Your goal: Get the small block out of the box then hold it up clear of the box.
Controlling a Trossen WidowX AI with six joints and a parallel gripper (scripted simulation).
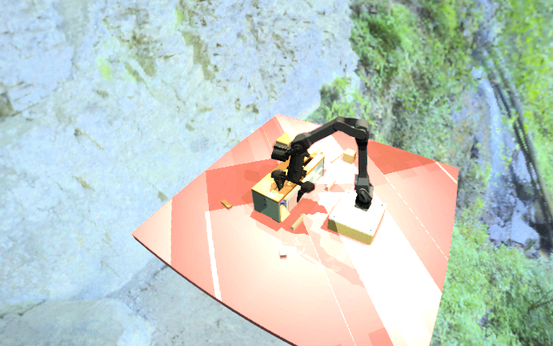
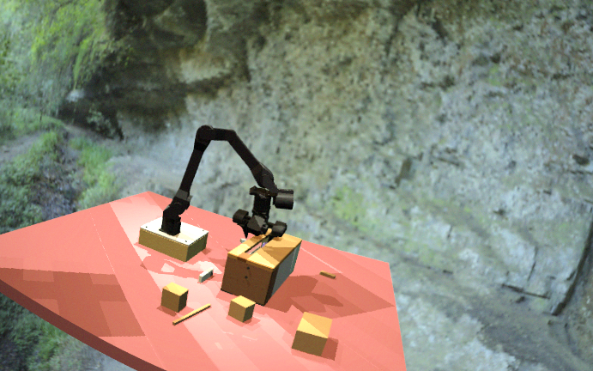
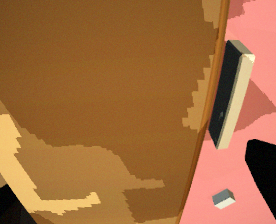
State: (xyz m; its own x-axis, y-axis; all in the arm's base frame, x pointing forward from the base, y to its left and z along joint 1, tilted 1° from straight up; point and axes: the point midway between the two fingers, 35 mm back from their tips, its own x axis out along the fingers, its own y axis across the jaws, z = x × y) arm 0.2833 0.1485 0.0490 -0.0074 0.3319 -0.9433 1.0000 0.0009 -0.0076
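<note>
My gripper tip is now 30 mm short of the block, 20 mm to the right of it and 20 mm above it. From my gripper tip the other things lie so: box (30 mm ahead, 120 mm to the right, 30 mm below); then thin stick (520 mm to the right, 90 mm below); then tan chip (270 mm ahead, 120 mm to the left, 80 mm below).
</note>
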